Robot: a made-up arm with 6 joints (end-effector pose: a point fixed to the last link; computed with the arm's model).
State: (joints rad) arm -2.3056 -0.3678 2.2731 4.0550 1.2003 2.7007
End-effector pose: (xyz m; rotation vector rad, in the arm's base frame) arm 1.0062 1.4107 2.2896 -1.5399 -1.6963 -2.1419
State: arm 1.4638 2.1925 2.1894 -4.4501 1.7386 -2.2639
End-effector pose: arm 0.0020 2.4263 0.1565 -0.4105 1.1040 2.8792
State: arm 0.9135 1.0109 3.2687 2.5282 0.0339 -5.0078
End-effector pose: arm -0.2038 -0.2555 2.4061 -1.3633 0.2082 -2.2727
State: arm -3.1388 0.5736 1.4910 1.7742 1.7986 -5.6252
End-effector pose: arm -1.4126 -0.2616 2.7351 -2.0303 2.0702 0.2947
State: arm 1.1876 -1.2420 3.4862 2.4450 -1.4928 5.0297
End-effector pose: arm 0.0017 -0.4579 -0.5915 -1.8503 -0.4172 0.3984
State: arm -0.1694 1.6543 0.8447 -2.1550 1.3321 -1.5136
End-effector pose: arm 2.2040 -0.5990 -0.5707 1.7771 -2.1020 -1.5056
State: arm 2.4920 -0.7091 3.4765 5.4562 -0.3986 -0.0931
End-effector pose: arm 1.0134 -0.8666 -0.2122 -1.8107 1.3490 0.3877
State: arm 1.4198 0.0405 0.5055 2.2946 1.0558 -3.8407
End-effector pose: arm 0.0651 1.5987 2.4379 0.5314 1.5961 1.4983
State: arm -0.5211 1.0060 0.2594 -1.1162 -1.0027 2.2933
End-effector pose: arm 2.0739 -0.9547 0.1185 -0.4590 0.5738 0.8863
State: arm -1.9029 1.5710 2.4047 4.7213 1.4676 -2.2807
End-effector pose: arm -0.9078 -1.8085 1.9053 -0.1979 -2.0846 2.0001
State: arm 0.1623 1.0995 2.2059 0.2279 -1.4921 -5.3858
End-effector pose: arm 1.7326 0.2221 2.4368 -0.9783 0.3812 0.1134
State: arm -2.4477 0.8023 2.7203 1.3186 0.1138 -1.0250
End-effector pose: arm 0.0052 -0.0343 2.9300 -2.4066 -0.4723 -1.6141
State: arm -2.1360 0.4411 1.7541 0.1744 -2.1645 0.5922
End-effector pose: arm -0.5090 -0.7301 2.8650 0.6071 1.0405 -1.8413
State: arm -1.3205 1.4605 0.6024 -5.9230 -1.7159 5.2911
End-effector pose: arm 0.4213 -2.0282 -0.4167 -1.4443 -1.9199 1.8215
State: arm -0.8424 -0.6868 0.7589 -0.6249 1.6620 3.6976
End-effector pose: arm -0.6507 0.4932 2.9449 -0.0858 -0.9073 2.7834
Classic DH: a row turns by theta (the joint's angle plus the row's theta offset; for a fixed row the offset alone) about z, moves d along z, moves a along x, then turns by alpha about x. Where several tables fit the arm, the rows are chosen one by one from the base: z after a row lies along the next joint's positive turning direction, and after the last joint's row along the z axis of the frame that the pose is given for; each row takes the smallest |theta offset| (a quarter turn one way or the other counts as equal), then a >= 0, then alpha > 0; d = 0 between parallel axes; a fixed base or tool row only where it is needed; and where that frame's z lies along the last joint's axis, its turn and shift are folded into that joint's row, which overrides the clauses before.
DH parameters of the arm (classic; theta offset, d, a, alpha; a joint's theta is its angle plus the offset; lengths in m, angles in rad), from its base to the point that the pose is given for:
joint 1: 0 0.61 0.1 -1.5708
joint 2: -1.5708 0 1.03 3.1416
joint 3: 0 0 0.22 -1.5708
joint 4: 0 -1.52 0 1.5708
joint 5: 0 0 0 -1.5708
joint 6: 1.5708 -0.27 0 1.5708
tool (fixed): -1.5708 0 0 0

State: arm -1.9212 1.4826 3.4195 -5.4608 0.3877 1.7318
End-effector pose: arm -0.0060 -0.2343 2.2498 1.2141 -0.4264 1.0984
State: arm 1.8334 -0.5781 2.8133 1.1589 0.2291 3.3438
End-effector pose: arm 0.4987 -2.0715 0.7949 -0.8706 1.2394 -1.0099
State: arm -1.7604 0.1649 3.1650 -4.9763 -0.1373 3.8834
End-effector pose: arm 0.2533 1.5095 1.6698 -1.4811 -1.5565 0.7383
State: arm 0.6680 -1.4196 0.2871 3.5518 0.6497 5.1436
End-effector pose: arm -0.9197 -0.8086 2.4746 -1.6101 -0.8303 -0.8578
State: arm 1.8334 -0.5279 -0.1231 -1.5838 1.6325 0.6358
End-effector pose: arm 0.0324 0.9176 2.2909 1.3292 0.1716 0.1542
